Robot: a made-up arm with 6 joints.
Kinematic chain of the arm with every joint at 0, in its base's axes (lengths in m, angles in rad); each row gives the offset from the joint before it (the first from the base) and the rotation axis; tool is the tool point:
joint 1: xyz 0 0 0.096 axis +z
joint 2: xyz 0 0.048 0 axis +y
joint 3: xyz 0 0 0.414 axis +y
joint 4: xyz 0 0 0.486 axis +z
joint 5: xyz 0 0 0 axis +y
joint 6: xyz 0 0 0.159 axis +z
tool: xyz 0 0 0
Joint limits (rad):
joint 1: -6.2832..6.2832
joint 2: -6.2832..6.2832
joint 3: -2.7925..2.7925
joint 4: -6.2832..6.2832
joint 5: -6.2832..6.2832
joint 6: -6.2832..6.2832
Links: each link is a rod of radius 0.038 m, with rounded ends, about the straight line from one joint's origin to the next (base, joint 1, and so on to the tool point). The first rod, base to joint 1, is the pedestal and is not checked.
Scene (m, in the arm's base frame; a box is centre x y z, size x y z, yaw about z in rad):
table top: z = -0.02
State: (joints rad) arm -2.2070 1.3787 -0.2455 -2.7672 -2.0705 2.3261
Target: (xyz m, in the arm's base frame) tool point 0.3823 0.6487 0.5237
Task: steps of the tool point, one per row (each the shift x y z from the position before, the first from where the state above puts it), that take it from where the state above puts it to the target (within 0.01 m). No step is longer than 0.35 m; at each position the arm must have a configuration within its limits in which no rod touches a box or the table.
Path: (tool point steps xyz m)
1: 0.0776 0.0538 0.2786
2: 0.1233 0.1385 0.2358
3: 0.1499 0.2114 0.1603
4: 0.1540 0.2596 0.0608
5: 0.1363 0.2742 -0.0491
6: 0.1009 0.2503 -0.1544
7: 0.0553 0.1895 -0.2394

